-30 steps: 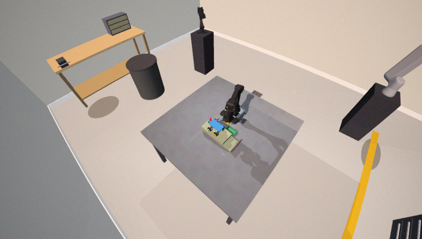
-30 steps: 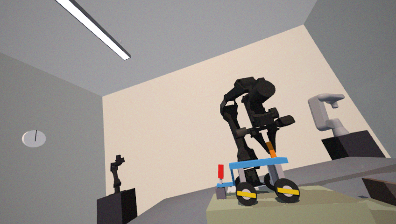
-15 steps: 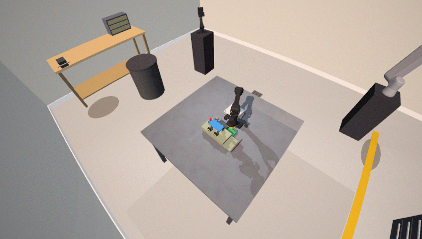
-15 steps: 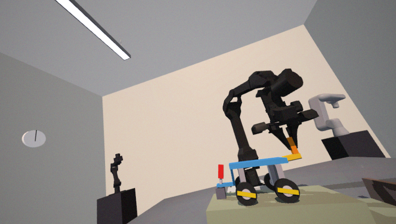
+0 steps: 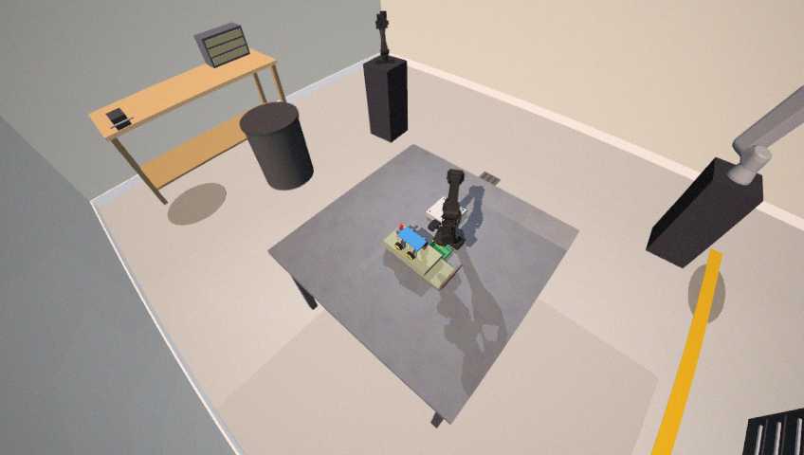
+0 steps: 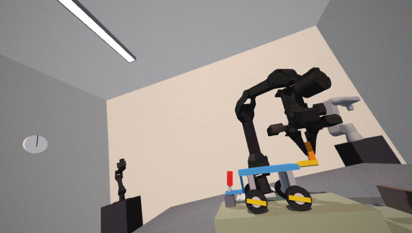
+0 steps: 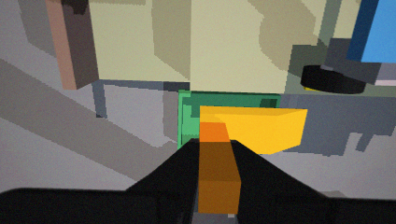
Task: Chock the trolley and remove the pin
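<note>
Right now my gripper tip is 240 mm to the left of the red-headed stop pin, 40 mm short of it and 20 mm above it. Also, from my gripper tip: trolley (150 mm to the right, 70 mm ahead, 40 mm below); then yellow chock (20 mm to the right, 10 mm below); then green tray (160 mm below, 50 mm behind, 40 mm to the right).
</note>
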